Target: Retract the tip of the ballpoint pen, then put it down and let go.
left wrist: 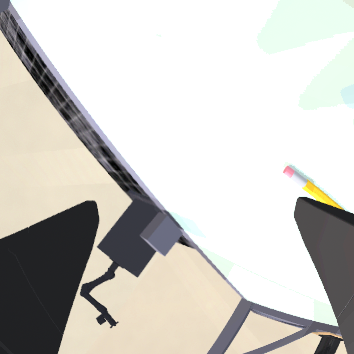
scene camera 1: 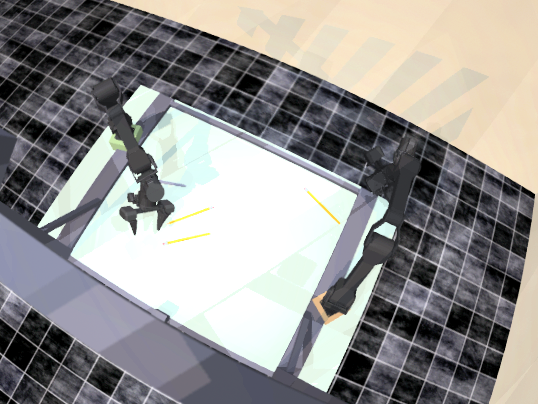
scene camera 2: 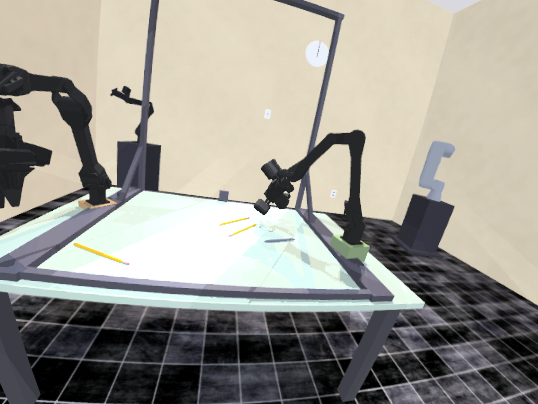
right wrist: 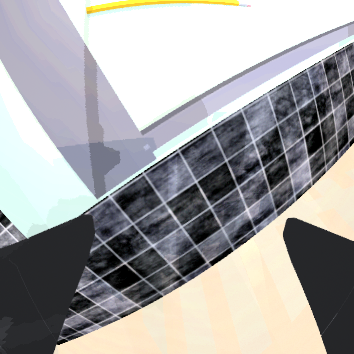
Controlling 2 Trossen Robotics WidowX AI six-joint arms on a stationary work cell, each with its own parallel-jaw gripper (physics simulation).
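Seen in the pictures: left gripper, fingertip midpoint: (left wrist: 200, 210) (scene camera 1: 146, 232); right gripper, fingertip midpoint: (scene camera 2: 7, 207) (right wrist: 192, 228); left arm's base, origin of the base link: (scene camera 2: 351, 240); right arm's base, origin of the base link: (left wrist: 331, 336) (scene camera 1: 331, 304) (scene camera 2: 97, 201).
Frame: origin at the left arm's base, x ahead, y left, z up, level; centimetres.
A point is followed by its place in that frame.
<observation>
The ballpoint pen (scene camera 1: 172, 184) {x 24.5, y -12.9, z -5.5 cm} (scene camera 2: 279, 240) {x 23.4, y -12.1, z -5.8 cm} is slim and grey-blue. It lies flat on the table (scene camera 1: 240, 175) {x 47.8, y -2.0, z -6.5 cm} (scene camera 2: 175, 270) {x 60.5, y 2.6, z -6.5 cm}. In scene camera 1 its near end is partly hidden behind the left arm; its tip is too small to read. My left gripper (scene camera 1: 147, 231) {x 23.7, y -34.8, z 1.3 cm} (scene camera 2: 272, 207) (left wrist: 200, 210) {x 23.7, y -34.8, z 1.3 cm} is open and empty. It hangs above the table, below the pen in scene camera 1 and apart from it. My right gripper (right wrist: 192, 228) {x 93.7, y 3.1, z 9.4 cm} is open and empty, off the table's edge and far from the pen. The pen does not show in either wrist view.
Two yellow pencils (scene camera 1: 191, 215) {x 35.2, y -22.4, z -5.9 cm} (scene camera 2: 234, 221) {x 36.6, y -30.4, z -6.1 cm} (scene camera 1: 187, 239) {x 36.5, y -31.2, z -5.9 cm} (scene camera 2: 243, 230) {x 35.0, y -21.7, z -6.2 cm} lie right of my left gripper in scene camera 1. A third pencil (scene camera 1: 323, 206) {x 80.5, y -5.9, z -5.8 cm} (scene camera 2: 101, 253) {x 79.5, y -5.1, z -5.8 cm} (right wrist: 165, 3) {x 81.3, y -6.0, z -6.0 cm} lies nearer the right arm. A dark metal frame (scene camera 1: 265, 145) {x 53.7, y 12.0, z -4.4 cm} (scene camera 2: 200, 287) {x 55.2, y 12.4, z -4.5 cm} borders the table.
</observation>
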